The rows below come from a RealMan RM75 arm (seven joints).
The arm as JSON. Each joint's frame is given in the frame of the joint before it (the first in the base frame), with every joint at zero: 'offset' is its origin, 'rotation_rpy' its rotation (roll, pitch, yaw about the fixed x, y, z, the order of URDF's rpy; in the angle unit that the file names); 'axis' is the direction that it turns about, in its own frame. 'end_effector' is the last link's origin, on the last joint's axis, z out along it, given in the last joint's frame.
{
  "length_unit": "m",
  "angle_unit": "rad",
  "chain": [
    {
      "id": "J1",
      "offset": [
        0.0,
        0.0,
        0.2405
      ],
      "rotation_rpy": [
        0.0,
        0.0,
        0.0
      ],
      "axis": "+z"
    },
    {
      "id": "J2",
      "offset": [
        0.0,
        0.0,
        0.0
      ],
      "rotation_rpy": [
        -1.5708,
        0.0,
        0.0
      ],
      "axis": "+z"
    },
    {
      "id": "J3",
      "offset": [
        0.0,
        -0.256,
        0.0
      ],
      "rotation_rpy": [
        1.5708,
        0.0,
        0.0
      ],
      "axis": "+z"
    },
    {
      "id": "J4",
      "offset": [
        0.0,
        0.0,
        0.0
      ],
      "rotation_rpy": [
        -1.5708,
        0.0,
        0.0
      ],
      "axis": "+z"
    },
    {
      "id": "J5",
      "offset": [
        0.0,
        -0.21,
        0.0
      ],
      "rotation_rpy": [
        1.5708,
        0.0,
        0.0
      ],
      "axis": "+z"
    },
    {
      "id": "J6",
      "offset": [
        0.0,
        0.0,
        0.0
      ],
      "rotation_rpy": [
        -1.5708,
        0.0,
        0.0
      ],
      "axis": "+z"
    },
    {
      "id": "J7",
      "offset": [
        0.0,
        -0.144,
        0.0
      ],
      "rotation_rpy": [
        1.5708,
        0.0,
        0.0
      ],
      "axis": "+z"
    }
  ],
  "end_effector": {
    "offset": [
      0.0,
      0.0,
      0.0
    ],
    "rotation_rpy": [
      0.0,
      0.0,
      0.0
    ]
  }
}
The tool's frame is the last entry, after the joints.
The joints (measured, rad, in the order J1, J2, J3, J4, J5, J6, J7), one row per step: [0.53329, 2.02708, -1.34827, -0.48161, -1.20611, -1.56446, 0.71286]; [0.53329, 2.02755, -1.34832, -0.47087, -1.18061, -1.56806, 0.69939]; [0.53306, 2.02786, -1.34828, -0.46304, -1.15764, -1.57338, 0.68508]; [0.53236, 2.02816, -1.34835, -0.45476, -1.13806, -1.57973, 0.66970]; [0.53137, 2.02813, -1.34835, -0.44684, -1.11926, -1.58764, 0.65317]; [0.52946, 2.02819, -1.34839, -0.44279, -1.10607, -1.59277, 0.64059]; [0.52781, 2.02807, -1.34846, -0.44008, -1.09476, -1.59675, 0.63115]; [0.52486, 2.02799, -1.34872, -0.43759, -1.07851, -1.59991, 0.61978]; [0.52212, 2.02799, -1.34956, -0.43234, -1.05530, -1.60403, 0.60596]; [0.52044, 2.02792, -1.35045, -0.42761, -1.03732, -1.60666, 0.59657]
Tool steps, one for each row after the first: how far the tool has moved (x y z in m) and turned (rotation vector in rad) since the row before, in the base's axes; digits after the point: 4 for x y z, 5 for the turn. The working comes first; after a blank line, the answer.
Tool pose at each row, in the base's axes (x y z in m, rotation vector in rad; the steps are taken from these numbers as rounded here): [0.2001, 0.3148, -0.0336, -2.64614, -0.24768, 1.08099]; [0.1998, 0.3155, -0.0322, -2.61976, -0.24331, 1.09926]; [0.1993, 0.3160, -0.0305, -2.59451, -0.24552, 1.11646]; [0.1992, 0.3160, -0.0291, -2.57222, -0.24949, 1.13098]; [0.1992, 0.3158, -0.0276, -2.54992, -0.25621, 1.14510]; [0.1993, 0.3156, -0.0264, -2.53301, -0.26230, 1.15361]; [0.1994, 0.3155, -0.0253, -2.51873, -0.26669, 1.16054]; [0.1997, 0.3157, -0.0237, -2.49841, -0.26992, 1.16814]; [0.1999, 0.3160, -0.0216, -2.47140, -0.27088, 1.17915]; [0.2002, 0.3164, -0.0201, -2.45141, -0.26942, 1.18696]

[-0.0003, 0.0007, 0.0014, 0.01505, 0.02022, -0.00552]; [-0.0005, 0.0005, 0.0017, 0.01555, 0.01864, -0.00102]; [-0.0001, 0.0000, 0.0014, 0.01424, 0.01594, 0.00039]; [0.0000, -0.0002, 0.0015, 0.01482, 0.01547, 0.00222]; [0.0001, -0.0002, 0.0012, 0.01222, 0.01036, 0.00185]; [0.0001, -0.0001, 0.0011, 0.01021, 0.00873, 0.00105]; [0.0003, 0.0002, 0.0016, 0.01472, 0.01154, -0.00106]; [0.0002, 0.0003, 0.0021, 0.01838, 0.01646, -0.00326]; [0.0003, 0.0004, 0.0015, 0.01317, 0.01239, -0.00388]
